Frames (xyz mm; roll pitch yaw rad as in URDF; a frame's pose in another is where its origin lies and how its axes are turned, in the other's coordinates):
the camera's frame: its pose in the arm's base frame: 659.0 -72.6 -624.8 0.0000 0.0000 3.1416
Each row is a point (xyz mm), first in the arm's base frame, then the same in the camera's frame.
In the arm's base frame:
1: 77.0 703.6 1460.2
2: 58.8 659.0 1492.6
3: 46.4 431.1 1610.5
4: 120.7 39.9 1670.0
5: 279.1 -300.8 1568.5
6: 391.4 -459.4 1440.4
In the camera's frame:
1: 582.0 -776.2 2085.0
2: 600.2 -731.6 2117.4
3: 612.6 -503.7 2235.3
4: 538.3 -112.5 2294.8
5: 379.9 228.2 2193.3
6: 267.6 386.8 2065.2

